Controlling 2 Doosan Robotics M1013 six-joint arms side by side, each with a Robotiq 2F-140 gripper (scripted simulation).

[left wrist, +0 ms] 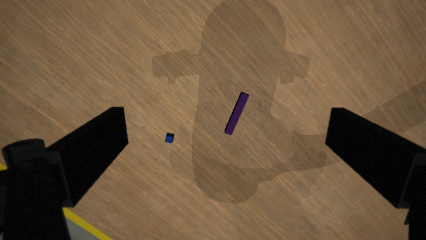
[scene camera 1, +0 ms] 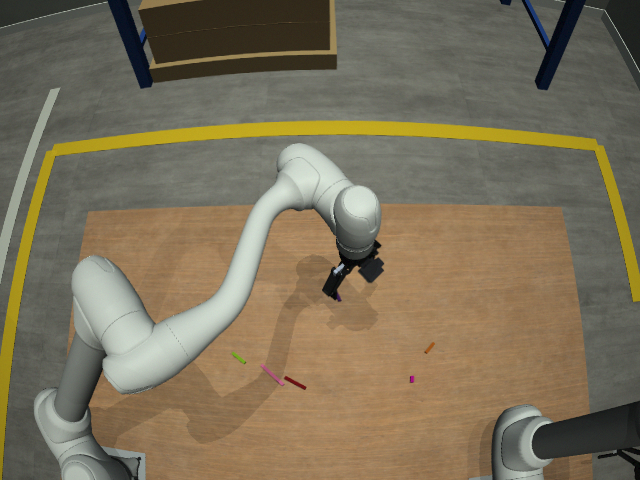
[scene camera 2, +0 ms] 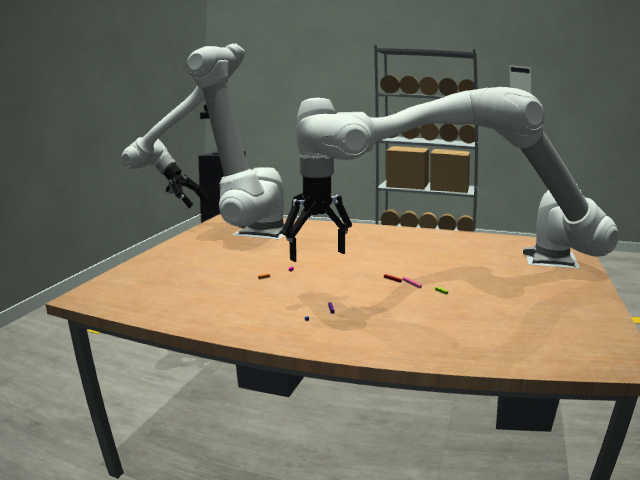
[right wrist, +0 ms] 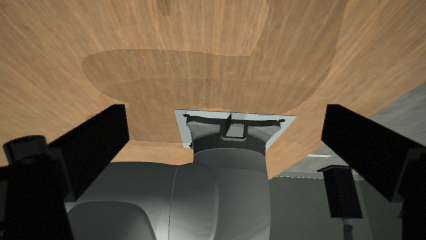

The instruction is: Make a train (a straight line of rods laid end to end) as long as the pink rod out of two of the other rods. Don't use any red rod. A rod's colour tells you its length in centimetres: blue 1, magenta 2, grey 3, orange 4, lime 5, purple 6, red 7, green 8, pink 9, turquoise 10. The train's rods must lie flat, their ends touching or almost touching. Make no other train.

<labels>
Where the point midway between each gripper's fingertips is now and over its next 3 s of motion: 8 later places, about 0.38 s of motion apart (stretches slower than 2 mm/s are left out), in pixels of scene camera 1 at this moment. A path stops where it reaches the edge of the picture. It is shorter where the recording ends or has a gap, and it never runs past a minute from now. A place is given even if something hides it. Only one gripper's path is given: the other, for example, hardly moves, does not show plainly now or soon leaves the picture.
My left gripper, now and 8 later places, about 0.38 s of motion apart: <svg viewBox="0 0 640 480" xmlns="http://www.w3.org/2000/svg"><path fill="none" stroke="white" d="M351 278L360 284L391 308L422 338L437 356L436 356L405 344L361 339L318 343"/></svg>
</labels>
